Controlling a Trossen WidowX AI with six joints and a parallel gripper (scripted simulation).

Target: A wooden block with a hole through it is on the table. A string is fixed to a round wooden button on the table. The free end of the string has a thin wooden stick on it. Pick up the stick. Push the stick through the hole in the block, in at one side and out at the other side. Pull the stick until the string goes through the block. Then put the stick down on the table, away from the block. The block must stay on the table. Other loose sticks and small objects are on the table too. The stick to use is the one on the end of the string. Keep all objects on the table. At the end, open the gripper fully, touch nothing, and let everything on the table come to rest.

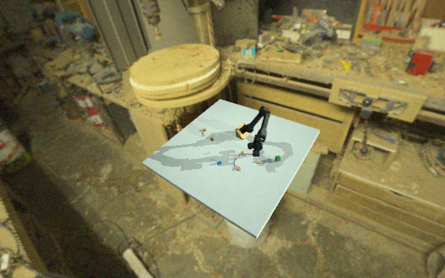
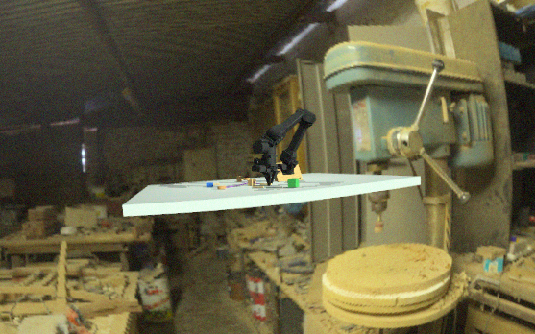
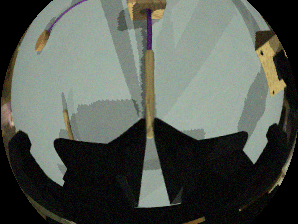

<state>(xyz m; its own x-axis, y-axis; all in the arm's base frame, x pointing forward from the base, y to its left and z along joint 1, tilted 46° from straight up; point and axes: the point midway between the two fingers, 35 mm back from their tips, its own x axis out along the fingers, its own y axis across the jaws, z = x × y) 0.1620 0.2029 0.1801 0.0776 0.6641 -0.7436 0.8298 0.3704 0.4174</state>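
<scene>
The thin wooden stick is 20 mm ahead of my gripper tip, 30 mm to the right of it and 10 mm above it. The rest, counted from my gripper tip: round wooden button: 230 mm ahead, 20 mm to the right, 10 mm above; green cube: 60 mm behind, 200 mm to the left, 20 mm above; wooden block: 70 mm ahead, 100 mm to the right, 20 mm above.
</scene>
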